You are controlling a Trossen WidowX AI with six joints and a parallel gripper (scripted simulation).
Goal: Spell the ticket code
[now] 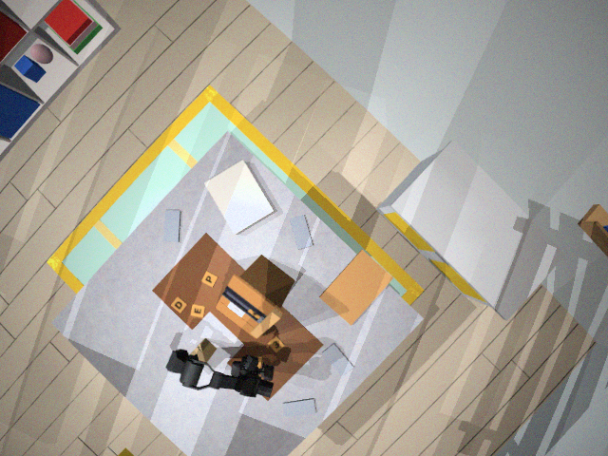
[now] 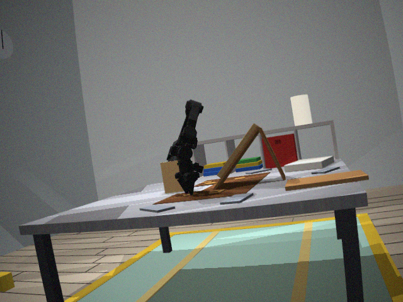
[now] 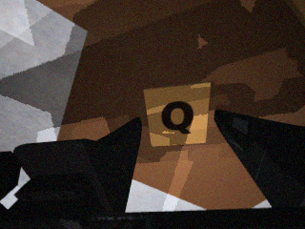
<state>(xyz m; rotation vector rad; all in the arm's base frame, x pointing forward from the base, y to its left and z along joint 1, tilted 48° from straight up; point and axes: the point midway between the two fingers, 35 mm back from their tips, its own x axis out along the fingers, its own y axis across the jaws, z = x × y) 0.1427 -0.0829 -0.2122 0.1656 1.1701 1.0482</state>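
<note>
Now: the letter tile right at my gripper tip. From my gripper tip the other things lie so: orange plank 590 mm ahead, 100 mm to the right; then white ticket 240 mm to the left, 160 mm ahead, 100 mm above; then brown mat 210 mm to the left, 60 mm ahead.
</note>
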